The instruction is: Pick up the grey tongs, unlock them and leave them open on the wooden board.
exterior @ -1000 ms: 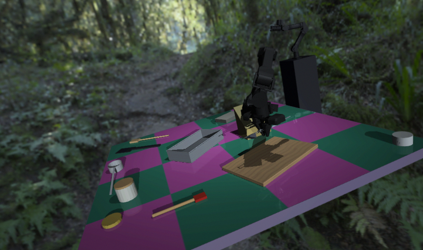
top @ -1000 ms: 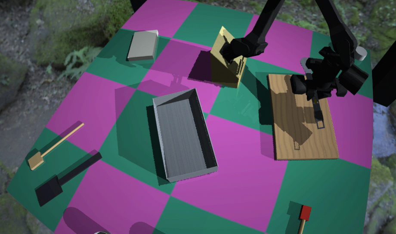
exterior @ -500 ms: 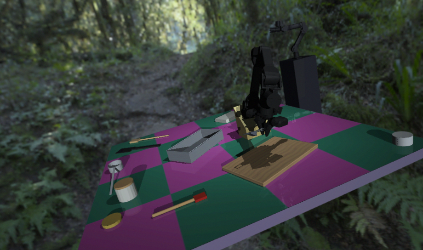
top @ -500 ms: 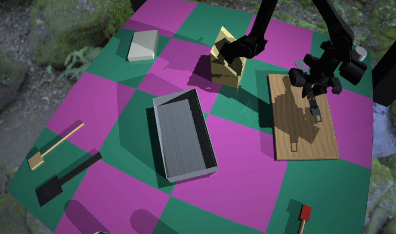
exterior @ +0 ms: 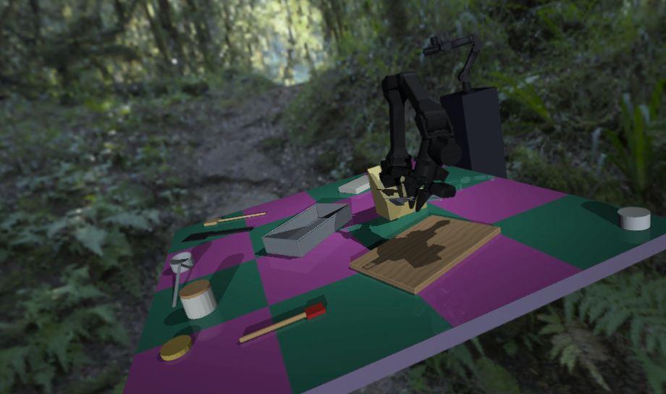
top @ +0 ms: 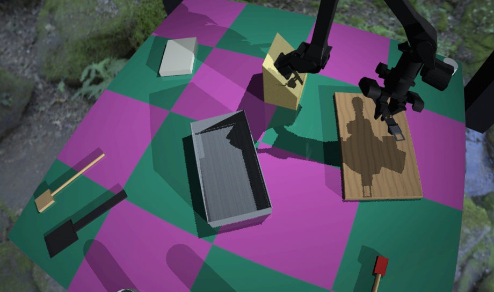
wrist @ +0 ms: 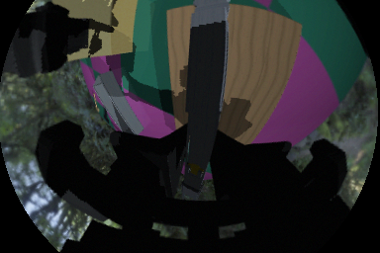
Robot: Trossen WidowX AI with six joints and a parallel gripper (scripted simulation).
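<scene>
Right now the wooden board is 3 cm to the left of my gripper tip and 10 cm below it. From my gripper tip the other things lie so: white cylinder (45 cm behind, 26 cm to the left, 9 cm below); then roasting tin (25 cm ahead, 34 cm to the right, 8 cm below); then red-headed tool (40 cm ahead, 14 cm to the left, 10 cm below).
</scene>
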